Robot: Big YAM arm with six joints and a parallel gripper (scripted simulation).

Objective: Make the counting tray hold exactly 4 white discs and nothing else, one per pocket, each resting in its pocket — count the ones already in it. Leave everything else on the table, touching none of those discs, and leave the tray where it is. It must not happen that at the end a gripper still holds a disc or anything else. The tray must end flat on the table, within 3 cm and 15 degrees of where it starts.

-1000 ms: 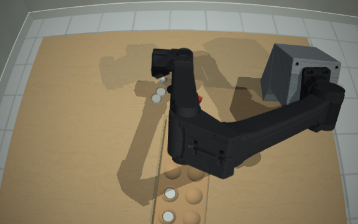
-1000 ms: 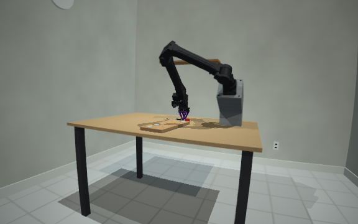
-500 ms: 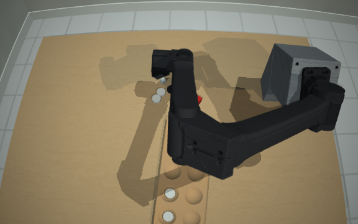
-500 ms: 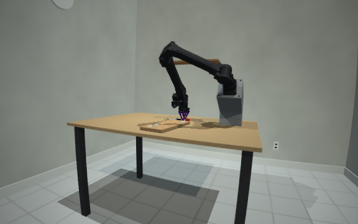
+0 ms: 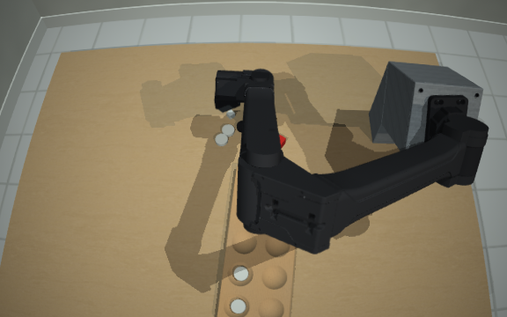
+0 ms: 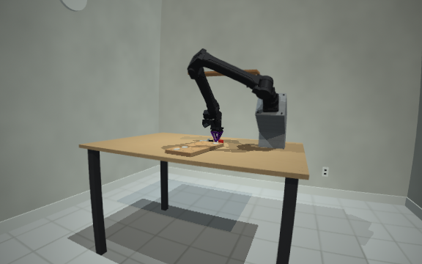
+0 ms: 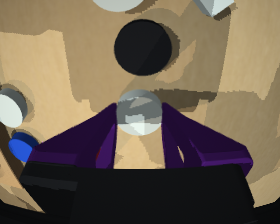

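My gripper is now 4 cm short of the black disc and 1 cm above it. Also, from my hand: blue disc (11 cm to the left, 4 cm behind, 1 cm below); red cube (5 cm to the left, 5 cm behind); small white cube (8 cm ahead, 4 cm to the right).
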